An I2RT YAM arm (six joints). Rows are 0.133 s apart.
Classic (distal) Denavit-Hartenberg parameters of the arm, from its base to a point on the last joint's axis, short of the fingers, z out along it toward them. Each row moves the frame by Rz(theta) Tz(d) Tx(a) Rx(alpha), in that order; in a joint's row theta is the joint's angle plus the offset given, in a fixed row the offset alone. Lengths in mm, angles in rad.
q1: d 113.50; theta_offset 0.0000; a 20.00; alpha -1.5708
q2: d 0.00; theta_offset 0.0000; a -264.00; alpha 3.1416
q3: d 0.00; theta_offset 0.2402; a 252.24; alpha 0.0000
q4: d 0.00; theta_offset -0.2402; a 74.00; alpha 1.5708
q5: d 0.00; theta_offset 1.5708; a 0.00; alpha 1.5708
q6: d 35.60; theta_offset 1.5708; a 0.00; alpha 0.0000
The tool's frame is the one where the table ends.
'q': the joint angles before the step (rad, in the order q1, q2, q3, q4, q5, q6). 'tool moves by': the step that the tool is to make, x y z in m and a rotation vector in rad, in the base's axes. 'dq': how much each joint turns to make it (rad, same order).
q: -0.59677 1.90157 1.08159 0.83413 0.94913 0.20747
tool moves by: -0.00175 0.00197 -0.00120 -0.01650 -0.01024 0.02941
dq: 0.00005 -0.00252 -0.02178 0.04657 -0.02957 -0.01190
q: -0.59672 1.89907 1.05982 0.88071 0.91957 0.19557
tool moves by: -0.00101 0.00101 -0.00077 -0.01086 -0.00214 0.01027
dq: 0.00009 0.00021 -0.01145 0.02896 -0.01055 -0.01190
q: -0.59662 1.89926 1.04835 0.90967 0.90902 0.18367
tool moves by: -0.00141 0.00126 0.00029 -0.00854 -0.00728 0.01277
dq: -0.00009 -0.00460 -0.01148 0.02039 -0.01303 -0.00343
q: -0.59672 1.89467 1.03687 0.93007 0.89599 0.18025
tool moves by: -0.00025 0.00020 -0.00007 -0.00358 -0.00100 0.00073
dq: 0.00001 0.00046 -0.00239 0.00861 -0.00090 -0.00374
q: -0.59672 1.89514 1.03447 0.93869 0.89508 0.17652
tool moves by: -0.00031 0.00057 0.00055 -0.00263 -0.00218 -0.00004
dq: 0.00077 -0.00201 -0.00228 0.00481 0.00074 -0.00162
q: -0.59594 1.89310 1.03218 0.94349 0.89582 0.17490
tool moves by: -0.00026 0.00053 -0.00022 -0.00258 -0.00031 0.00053
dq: 0.00073 -0.00017 -0.00327 0.00726 0.00003 -0.00315
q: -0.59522 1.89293 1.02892 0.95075 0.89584 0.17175
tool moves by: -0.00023 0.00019 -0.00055 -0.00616 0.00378 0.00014
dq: 0.00003 0.00259 -0.00340 0.01528 -0.00077 -0.01148
